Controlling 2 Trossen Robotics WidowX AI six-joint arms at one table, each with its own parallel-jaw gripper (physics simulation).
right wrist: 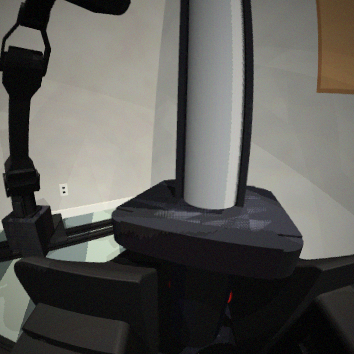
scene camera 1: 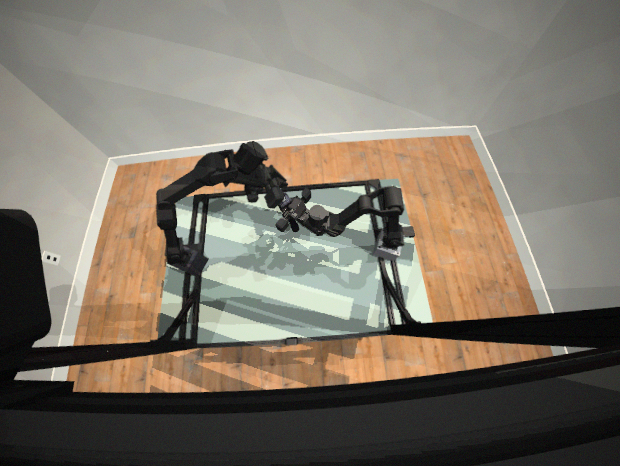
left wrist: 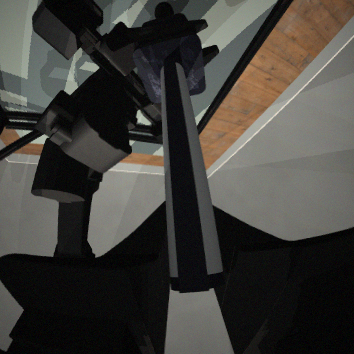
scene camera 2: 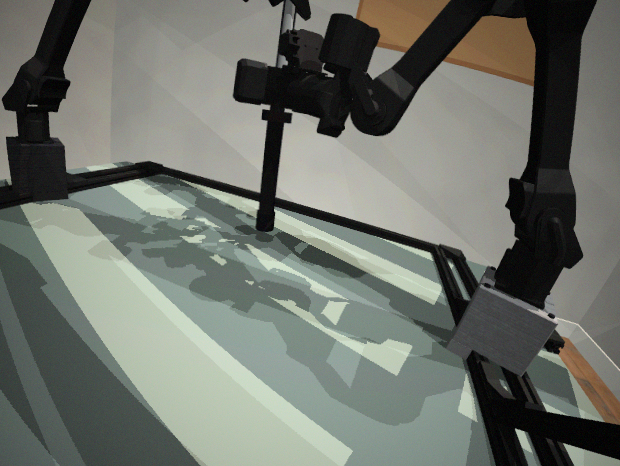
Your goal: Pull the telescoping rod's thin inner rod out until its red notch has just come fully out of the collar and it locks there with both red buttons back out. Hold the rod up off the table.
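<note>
The telescoping rod is upright, slightly tilted. Its black outer tube (scene camera 2: 271, 165) hangs down, its lower end apparently above the table. The pale inner rod (scene camera 2: 287, 20) (left wrist: 185, 175) (right wrist: 212, 100), with dark strips along it, rises from the collar (left wrist: 150, 75) (right wrist: 207, 240). My left gripper (scene camera 1: 276, 195) (left wrist: 182, 205) is shut on the inner rod's upper end; scene camera 2 cuts it off. My right gripper (scene camera 1: 294, 209) (scene camera 2: 278, 82) (right wrist: 200, 300) is shut at the collar's buttons. Slivers of a red button (right wrist: 230, 296) and another show between its fingers. No red notch is visible.
A black frame rail (scene camera 2: 350, 223) runs along the table's far edge. The pale striped table top (scene camera 1: 260, 310) (scene camera 2: 200, 360) lies below both arms. The grippers are close together, one above the other. The right arm's grey base (scene camera 2: 503, 328) stands at the right side rail.
</note>
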